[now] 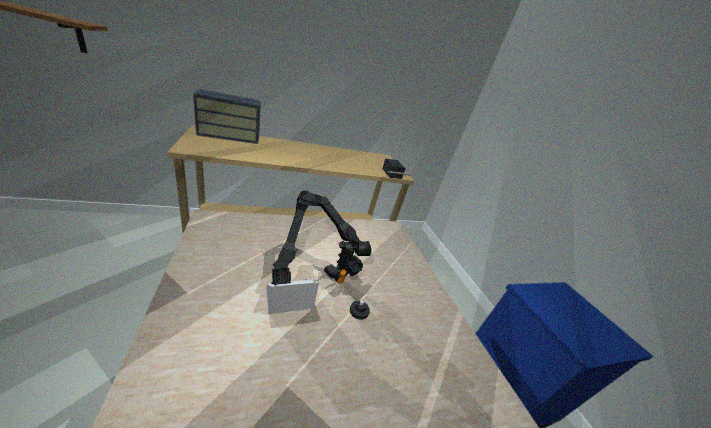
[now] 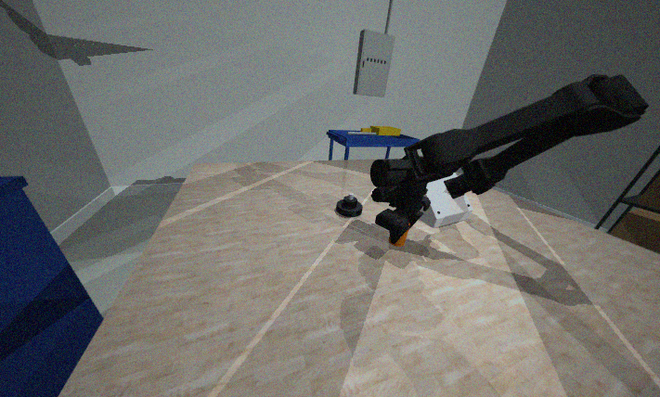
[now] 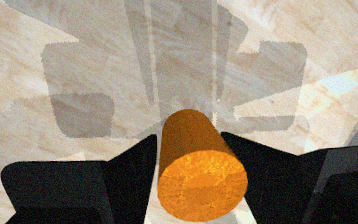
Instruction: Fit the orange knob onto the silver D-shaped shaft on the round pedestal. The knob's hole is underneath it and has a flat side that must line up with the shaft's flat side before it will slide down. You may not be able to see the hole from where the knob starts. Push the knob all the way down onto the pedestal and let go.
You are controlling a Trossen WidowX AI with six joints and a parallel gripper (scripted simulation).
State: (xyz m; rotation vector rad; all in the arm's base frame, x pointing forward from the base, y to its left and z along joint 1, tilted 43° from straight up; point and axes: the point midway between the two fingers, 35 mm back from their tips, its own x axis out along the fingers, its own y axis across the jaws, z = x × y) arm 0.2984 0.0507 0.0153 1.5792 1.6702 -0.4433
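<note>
The orange knob is 3 cm above my gripper tip. Round my gripper tip: pedestal (2 cm ahead, 19 cm to the right, 2 cm above).
</note>
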